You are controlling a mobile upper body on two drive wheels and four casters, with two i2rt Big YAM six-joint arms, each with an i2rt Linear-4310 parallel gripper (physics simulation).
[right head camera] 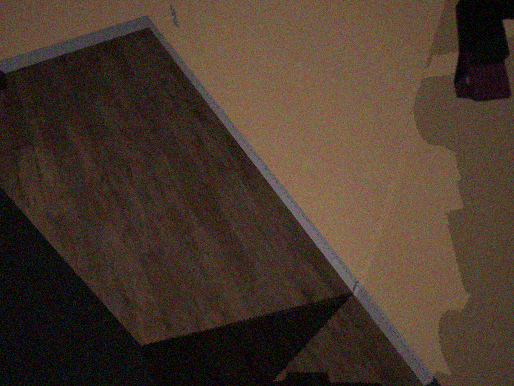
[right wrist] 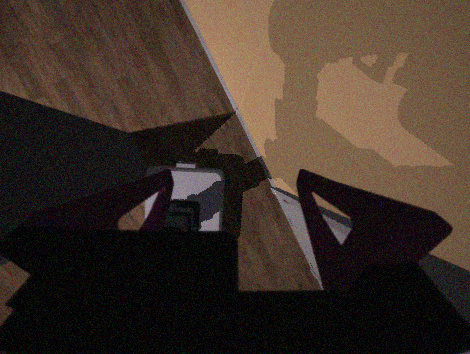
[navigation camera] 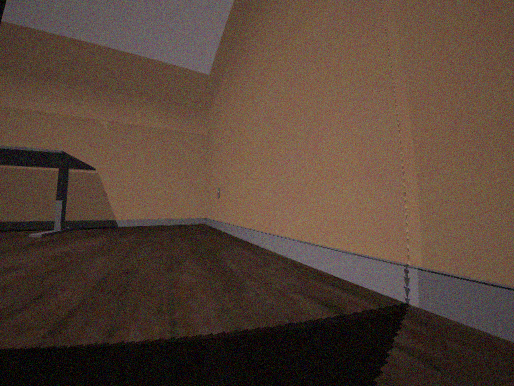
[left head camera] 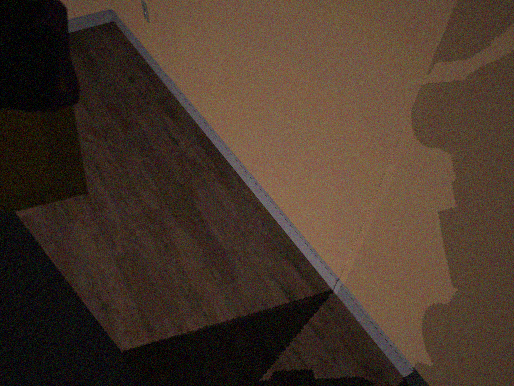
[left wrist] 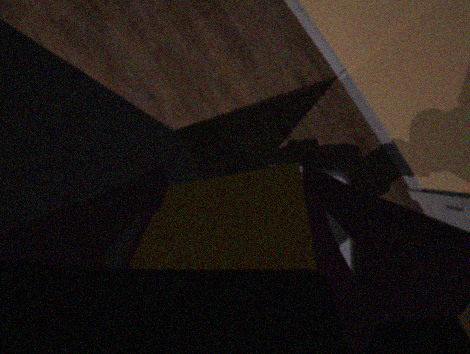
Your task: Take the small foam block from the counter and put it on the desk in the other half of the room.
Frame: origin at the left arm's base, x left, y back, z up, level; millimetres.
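Where they show: left gripper, fingertip midpoint: [left head camera: 36, 93] [left wrist: 234, 177]; right gripper, fingertip midpoint: [right wrist: 235, 176].
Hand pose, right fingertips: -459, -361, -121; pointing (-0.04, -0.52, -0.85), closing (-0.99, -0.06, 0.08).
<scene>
After its pixels a point has its place, as x, y, z.
The foam block [left head camera: 42, 152] @(-39, -275, -104) [left wrist: 230, 220] @(-4, -338, -88) is dark yellow. It fills the space between the fingers of my left gripper [left wrist: 235, 215] @(-6, -352, -117), which is shut on it; in the left head camera view the block shows at the left edge, held above the floor. My right gripper [right wrist: 235, 176] @(-459, -361, -121) is open, its two fingers wide apart with no object between them; in the right head camera view part of it shows at the top right. A desk [navigation camera: 62, 159] @(1718, -1757, -715) with a dark top and a light foot stands at the left of the navigation view. The counter does not show clearly.
A tan wall [navigation camera: 310, 150] @(-396, -1062, -950) [left head camera: 300, 125] @(-378, -1094, -801) [right head camera: 320, 150] @(-403, -1050, -878) with a pale baseboard [navigation camera: 300, 250] @(-353, -1110, -1360) [left head camera: 225, 151] @(-107, -1528, -1353) runs along the right and meets another wall at a far corner. Wood floor [navigation camera: 150, 280] @(155, -889, -1410) [right head camera: 125, 175] @(545, -1431, -1411) lies before it. Part of the robot's base [right wrist: 210, 182] @(-391, -236, -1150) shows below the right gripper.
</scene>
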